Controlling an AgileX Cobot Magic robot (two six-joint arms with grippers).
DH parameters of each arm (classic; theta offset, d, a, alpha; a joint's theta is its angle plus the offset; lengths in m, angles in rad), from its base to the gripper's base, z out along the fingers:
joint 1: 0 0.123 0 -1.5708
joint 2: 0.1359 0 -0.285 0
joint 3: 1.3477 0 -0.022 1.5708
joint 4: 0 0.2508 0 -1.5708
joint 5: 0 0 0.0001 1.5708
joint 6: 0 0.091 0 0
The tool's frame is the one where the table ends.
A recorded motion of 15 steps. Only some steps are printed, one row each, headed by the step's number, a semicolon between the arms.
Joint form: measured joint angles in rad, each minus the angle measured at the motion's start. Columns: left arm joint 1, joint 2, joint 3, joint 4, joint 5, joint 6; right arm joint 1, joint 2, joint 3, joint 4, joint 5, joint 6.
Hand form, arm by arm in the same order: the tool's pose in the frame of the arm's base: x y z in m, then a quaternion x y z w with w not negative. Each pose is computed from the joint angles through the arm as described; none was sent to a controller.
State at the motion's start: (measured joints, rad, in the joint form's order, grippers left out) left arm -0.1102 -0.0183 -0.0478 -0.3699 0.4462 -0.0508; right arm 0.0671 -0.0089 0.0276 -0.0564 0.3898 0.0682
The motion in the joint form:
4: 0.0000 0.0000 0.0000 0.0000 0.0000 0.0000; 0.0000 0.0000 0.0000 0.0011 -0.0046 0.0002
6: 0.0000 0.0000 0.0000 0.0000 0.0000 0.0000; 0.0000 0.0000 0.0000 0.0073 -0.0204 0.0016
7: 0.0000 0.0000 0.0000 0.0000 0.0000 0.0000; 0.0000 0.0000 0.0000 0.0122 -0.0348 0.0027
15: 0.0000 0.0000 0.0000 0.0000 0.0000 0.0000; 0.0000 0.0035 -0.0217 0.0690 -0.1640 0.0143
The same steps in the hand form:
4: 0.0463 -0.0194 0.1927 -0.06237 0.79124 -0.20925 0.57120; 0.0525 0.0016 0.1698 -0.01413 0.80946 0.01631 0.58677
6: 0.0463 -0.0194 0.1927 -0.06237 0.79124 -0.20925 0.57120; 0.0529 0.0019 0.1712 -0.01209 0.80488 0.01989 0.59298
7: 0.0463 -0.0194 0.1927 -0.06237 0.79124 -0.20925 0.57120; 0.0532 0.0022 0.1724 -0.01047 0.80064 0.02276 0.59862
15: 0.0463 -0.0194 0.1927 -0.06237 0.79124 -0.20925 0.57120; 0.0553 0.0040 0.1910 0.00952 0.75447 0.05412 0.65403

